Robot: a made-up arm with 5 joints. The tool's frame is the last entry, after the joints. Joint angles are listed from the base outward. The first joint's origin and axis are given. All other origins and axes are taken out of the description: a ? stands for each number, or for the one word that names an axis. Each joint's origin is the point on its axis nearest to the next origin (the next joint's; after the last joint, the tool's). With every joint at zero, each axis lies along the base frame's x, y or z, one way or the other. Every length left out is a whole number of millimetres.
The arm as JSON. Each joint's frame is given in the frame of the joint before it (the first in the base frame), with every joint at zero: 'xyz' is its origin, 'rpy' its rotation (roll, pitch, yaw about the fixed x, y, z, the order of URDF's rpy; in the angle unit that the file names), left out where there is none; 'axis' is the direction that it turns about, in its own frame. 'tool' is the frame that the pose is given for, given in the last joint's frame.
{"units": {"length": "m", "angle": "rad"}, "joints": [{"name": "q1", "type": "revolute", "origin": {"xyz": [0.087, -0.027, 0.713]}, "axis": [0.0, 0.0, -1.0]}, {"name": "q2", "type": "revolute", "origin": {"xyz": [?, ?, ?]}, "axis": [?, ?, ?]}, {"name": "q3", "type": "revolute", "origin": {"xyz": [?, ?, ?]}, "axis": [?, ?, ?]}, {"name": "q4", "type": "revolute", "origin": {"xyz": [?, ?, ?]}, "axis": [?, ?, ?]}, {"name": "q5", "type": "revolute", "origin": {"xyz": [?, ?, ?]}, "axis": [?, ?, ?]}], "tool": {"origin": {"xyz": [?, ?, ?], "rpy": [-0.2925, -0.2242, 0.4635]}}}
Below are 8 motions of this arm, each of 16 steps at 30 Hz.
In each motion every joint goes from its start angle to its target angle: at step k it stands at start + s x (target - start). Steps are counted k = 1, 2, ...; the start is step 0. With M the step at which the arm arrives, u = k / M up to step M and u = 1 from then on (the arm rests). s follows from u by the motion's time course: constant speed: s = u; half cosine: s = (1 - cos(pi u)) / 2; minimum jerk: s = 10 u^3 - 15 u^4 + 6 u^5.
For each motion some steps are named. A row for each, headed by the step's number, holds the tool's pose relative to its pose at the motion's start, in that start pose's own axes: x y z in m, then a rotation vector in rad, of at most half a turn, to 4 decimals.
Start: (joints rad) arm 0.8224 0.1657 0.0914 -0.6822 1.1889
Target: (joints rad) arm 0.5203 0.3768 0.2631 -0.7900 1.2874
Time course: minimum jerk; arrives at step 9
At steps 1, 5, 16:
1: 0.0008 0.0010 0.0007 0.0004 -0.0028 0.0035
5: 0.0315 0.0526 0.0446 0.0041 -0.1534 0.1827
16: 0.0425 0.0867 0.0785 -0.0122 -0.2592 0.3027

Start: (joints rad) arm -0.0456 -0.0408 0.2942 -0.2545 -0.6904
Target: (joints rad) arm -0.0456 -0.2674 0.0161 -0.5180 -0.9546
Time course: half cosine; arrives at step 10
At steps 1, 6, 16:
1: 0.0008 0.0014 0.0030 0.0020 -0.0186 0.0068
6: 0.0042 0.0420 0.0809 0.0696 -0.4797 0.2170
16: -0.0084 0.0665 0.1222 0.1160 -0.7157 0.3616

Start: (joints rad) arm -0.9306 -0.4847 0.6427 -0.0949 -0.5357
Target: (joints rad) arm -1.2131 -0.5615 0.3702 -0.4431 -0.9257
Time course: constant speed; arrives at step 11
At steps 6, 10, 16:
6: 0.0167 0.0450 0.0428 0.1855 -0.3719 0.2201
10: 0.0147 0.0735 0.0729 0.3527 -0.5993 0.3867
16: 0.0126 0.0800 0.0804 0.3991 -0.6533 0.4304

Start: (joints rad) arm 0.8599 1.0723 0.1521 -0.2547 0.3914
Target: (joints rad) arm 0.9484 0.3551 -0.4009 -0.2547 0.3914
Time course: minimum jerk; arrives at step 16
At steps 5, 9, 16:
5: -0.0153 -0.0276 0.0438 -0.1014 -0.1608 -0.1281
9: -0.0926 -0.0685 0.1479 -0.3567 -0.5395 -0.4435
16: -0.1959 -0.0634 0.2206 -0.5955 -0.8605 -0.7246

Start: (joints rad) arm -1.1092 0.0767 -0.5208 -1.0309 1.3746
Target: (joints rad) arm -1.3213 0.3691 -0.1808 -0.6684 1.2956
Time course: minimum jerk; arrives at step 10
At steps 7, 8, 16:
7: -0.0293 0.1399 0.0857 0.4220 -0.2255 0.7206
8: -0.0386 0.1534 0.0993 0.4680 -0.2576 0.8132
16: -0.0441 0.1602 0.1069 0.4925 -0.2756 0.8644

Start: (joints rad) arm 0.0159 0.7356 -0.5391 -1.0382 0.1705
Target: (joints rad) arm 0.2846 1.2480 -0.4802 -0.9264 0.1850
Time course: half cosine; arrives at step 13
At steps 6, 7, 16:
6: -0.0705 0.0093 -0.0547 0.0557 0.3167 0.0412
7: -0.0926 0.0118 -0.0662 0.0745 0.4032 0.0476
16: -0.1797 0.0225 -0.0931 0.1573 0.7159 0.0532

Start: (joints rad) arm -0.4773 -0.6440 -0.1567 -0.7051 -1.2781
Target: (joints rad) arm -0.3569 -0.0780 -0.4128 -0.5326 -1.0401
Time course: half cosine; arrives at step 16
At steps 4, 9, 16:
4: -0.0078 -0.0174 -0.0089 -0.0521 0.0561 -0.0433
9: -0.0406 -0.0705 -0.0295 -0.2073 0.2344 -0.1747
16: -0.0800 -0.1151 -0.0380 -0.3368 0.3999 -0.2903

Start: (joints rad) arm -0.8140 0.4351 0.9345 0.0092 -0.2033
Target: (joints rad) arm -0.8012 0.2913 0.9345 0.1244 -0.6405
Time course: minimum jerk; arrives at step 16
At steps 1, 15, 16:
1: 0.0000 0.0000 0.0000 0.0008 -0.0004 -0.0003
15: -0.0128 0.0035 0.0178 0.3815 -0.1932 -0.1390
16: -0.0128 0.0035 0.0179 0.3823 -0.1936 -0.1393

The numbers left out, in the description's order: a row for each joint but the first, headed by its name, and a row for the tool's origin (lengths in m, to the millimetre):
q2: xyz 0.046 -0.048 0.0, axis 0.0 1.0 0.0
q3: xyz 0.038 0.0 0.138, axis 0.0 1.0 0.0
q4: xyz 0.119 0.0 0.009, axis 0.0 1.0 0.0
q5: xyz 0.082 0.0 0.008, axis -1.0 0.0 0.0
tool: xyz 0.0 0.016 -0.008

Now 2 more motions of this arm.
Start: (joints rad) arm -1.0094 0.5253 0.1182 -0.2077 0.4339
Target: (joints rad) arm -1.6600 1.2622 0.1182 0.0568 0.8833
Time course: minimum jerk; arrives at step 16
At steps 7, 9, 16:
7: 0.0497 0.0958 -0.0312 -0.0942 0.2193 0.4826
9: 0.0581 0.1557 -0.0516 -0.1883 0.3480 0.7783
16: 0.0391 0.2412 -0.0891 -0.3906 0.5613 1.2632

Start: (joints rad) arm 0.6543 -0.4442 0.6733 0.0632 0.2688
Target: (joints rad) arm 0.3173 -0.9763 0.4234 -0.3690 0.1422
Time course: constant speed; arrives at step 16
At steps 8, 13, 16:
8: -0.0271 0.0092 0.0919 -0.2138 -0.5869 -0.1001
13: -0.0685 0.0207 0.1371 -0.2987 -0.9745 -0.1564
16: -0.1008 0.0279 0.1561 -0.3322 -1.2119 -0.1910

